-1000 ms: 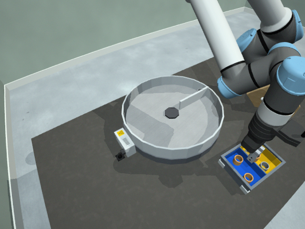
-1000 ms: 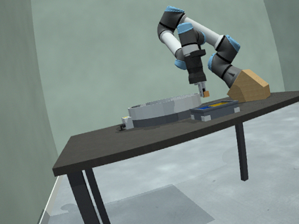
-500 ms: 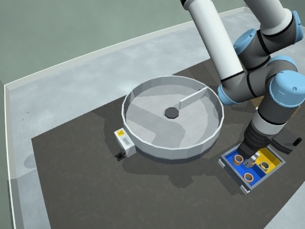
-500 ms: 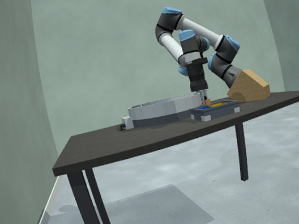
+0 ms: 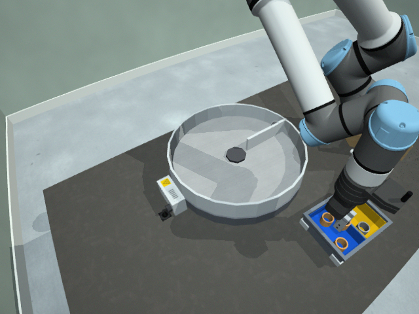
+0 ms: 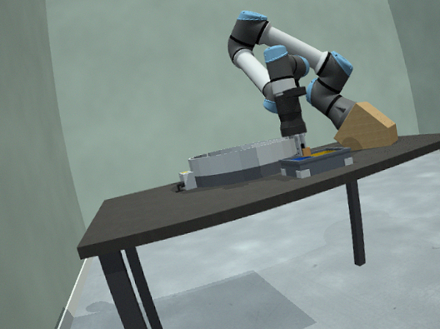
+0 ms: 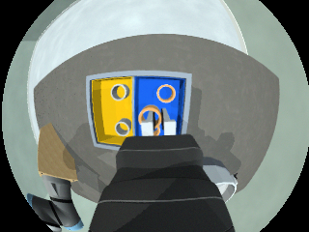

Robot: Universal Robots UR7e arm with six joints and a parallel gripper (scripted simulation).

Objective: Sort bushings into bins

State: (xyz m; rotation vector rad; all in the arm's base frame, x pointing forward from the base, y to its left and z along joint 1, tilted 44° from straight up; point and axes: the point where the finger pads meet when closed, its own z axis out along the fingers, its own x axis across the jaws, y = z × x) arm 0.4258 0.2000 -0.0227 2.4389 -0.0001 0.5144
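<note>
My hand is 40 mm past the bin and 50 mm above it. Round my hand: turntable: 20 mm ahead, 350 mm to the right, 20 mm below.
</note>
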